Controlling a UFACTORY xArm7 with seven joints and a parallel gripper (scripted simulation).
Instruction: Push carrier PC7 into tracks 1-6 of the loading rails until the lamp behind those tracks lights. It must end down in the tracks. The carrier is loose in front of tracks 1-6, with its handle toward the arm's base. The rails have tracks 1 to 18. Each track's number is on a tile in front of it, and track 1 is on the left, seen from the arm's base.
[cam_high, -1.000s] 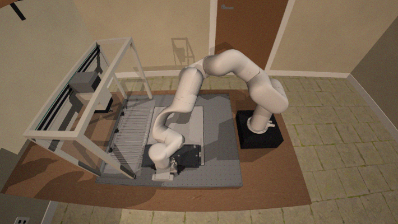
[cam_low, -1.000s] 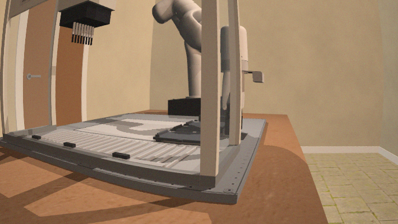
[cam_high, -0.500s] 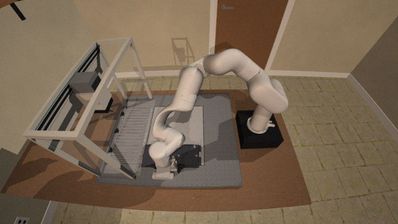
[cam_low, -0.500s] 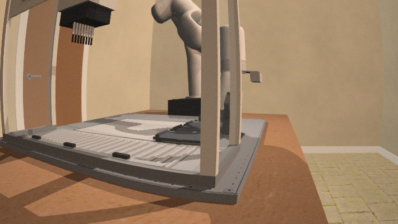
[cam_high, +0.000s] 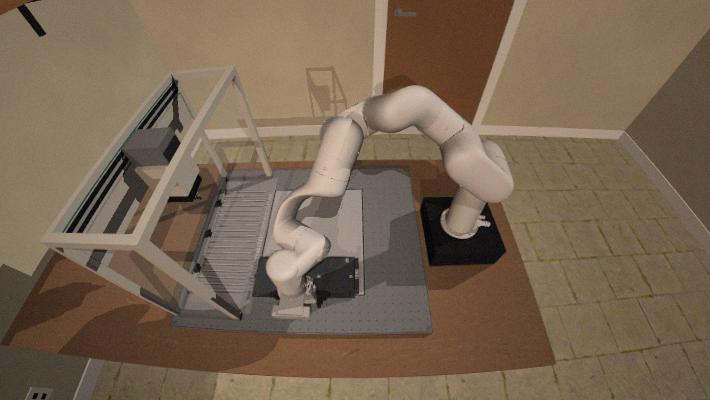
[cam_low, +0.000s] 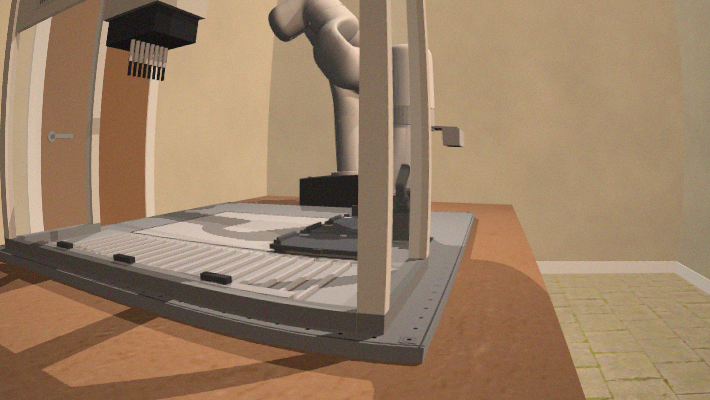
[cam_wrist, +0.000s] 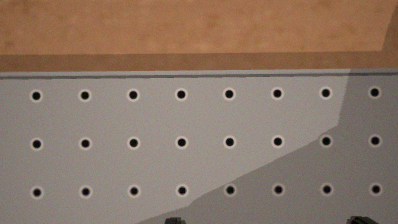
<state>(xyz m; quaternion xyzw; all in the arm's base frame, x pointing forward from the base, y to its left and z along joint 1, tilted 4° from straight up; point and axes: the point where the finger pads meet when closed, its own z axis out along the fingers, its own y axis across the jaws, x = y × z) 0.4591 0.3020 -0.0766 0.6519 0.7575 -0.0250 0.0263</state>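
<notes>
Now: hand 20 mm short of the carrier PC7 and 80 mm to the left of it.
</notes>
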